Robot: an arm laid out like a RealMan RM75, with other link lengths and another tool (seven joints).
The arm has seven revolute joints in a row. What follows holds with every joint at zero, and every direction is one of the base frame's.
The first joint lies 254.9 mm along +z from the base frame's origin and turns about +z.
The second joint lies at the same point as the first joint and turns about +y.
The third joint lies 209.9 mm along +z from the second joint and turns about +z.
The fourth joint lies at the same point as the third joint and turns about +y.
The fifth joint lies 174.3 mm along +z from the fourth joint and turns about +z.
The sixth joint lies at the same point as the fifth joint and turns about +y.
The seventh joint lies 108 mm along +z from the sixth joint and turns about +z.
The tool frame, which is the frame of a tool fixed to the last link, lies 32 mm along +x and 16 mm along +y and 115 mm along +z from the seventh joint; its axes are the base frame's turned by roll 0, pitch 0.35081 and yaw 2.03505 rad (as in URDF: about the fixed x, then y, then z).
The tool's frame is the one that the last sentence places.
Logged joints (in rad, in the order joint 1, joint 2, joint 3, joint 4, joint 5, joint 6, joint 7), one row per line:
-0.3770, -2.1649, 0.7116, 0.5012, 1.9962, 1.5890, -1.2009
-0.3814, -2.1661, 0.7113, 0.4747, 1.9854, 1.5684, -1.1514
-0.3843, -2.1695, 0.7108, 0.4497, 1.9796, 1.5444, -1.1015
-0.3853, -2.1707, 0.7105, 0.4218, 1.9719, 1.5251, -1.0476
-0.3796, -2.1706, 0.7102, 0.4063, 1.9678, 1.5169, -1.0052
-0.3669, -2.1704, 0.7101, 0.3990, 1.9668, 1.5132, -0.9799
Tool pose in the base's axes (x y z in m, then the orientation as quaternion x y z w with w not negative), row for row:
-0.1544, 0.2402, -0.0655, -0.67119, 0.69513, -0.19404, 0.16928
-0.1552, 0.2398, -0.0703, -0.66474, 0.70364, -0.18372, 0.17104
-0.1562, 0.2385, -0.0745, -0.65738, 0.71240, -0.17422, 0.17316
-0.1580, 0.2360, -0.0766, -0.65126, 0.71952, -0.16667, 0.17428
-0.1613, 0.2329, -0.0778, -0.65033, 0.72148, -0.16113, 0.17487
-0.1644, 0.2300, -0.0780, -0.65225, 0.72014, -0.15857, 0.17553
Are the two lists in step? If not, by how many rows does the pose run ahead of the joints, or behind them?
The pose runs 1 row ahead of the joints: the pose in row i belongs to the joints in row i + 1.
